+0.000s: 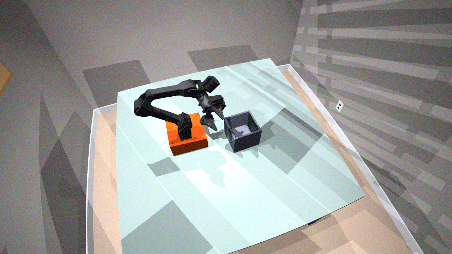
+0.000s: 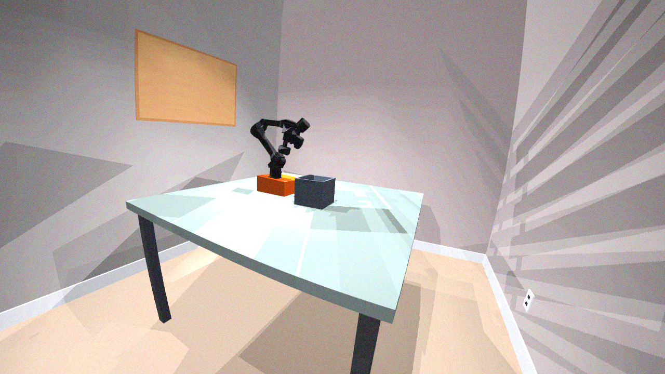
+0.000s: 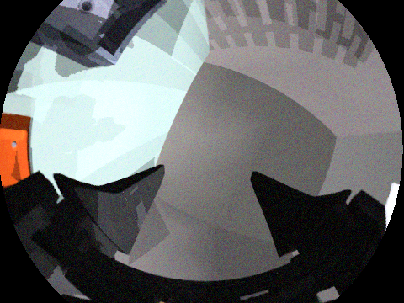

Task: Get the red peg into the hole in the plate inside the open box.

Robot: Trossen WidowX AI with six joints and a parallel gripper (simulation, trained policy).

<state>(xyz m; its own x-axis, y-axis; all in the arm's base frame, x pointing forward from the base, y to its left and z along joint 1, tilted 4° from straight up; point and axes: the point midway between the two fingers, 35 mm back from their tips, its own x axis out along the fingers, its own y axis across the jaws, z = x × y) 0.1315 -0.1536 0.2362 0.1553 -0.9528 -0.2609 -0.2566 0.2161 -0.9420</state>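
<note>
My gripper tip is now 28 cm to the right of the red peg, 28 cm above it and 3 cm short of it. From my gripper tip the other things lie so: pale plate (27 cm below, 16 cm ahead, 9 cm to the left).
</note>
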